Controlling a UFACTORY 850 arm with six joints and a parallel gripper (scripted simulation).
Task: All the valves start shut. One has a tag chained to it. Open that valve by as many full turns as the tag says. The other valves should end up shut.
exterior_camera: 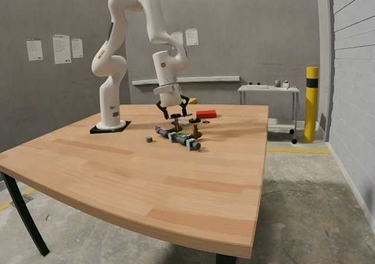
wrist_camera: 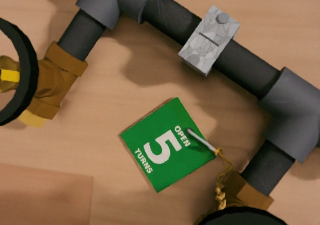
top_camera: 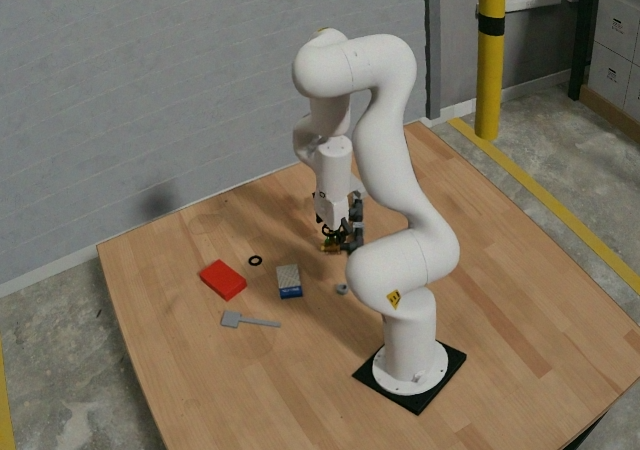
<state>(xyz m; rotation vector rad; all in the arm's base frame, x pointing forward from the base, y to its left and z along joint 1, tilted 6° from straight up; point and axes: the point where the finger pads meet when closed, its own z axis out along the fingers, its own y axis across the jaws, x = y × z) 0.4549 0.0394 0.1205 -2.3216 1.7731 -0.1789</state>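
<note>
The green tag is 5 cm ahead of my hand, 3 cm to the right of it and 9 cm below it. From my hand the other things lie so: red block (33 cm to the left, 8 cm below); grey paddle-shaped tool (16 cm behind, 30 cm to the left, 9 cm below); blue-and-grey box (7 cm behind, 15 cm to the left, 8 cm below).
</note>
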